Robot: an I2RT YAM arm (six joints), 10 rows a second.
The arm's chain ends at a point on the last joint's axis. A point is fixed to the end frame.
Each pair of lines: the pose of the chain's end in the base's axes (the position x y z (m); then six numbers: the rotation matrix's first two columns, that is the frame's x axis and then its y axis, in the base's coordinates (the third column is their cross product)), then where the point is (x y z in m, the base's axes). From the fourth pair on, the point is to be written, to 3 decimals.
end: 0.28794 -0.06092 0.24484 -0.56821 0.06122 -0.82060 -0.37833 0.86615 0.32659
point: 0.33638 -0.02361 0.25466
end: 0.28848 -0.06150 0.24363 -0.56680 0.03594 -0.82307 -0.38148 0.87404 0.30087
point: 0.33679 -0.02378 0.25247
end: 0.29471 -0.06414 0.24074 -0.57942 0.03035 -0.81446 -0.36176 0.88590 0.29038
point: 0.34379 -0.02709 0.24809
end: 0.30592 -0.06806 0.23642 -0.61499 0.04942 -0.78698 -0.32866 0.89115 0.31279
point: 0.356 -0.032 0.242
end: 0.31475 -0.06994 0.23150 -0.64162 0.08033 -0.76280 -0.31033 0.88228 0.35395
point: 0.365 -0.035 0.236
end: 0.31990 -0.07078 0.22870 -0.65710 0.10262 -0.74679 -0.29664 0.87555 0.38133
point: 0.371 -0.036 0.233
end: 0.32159 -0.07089 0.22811 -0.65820 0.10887 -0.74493 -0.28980 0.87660 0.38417
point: 0.373 -0.036 0.233
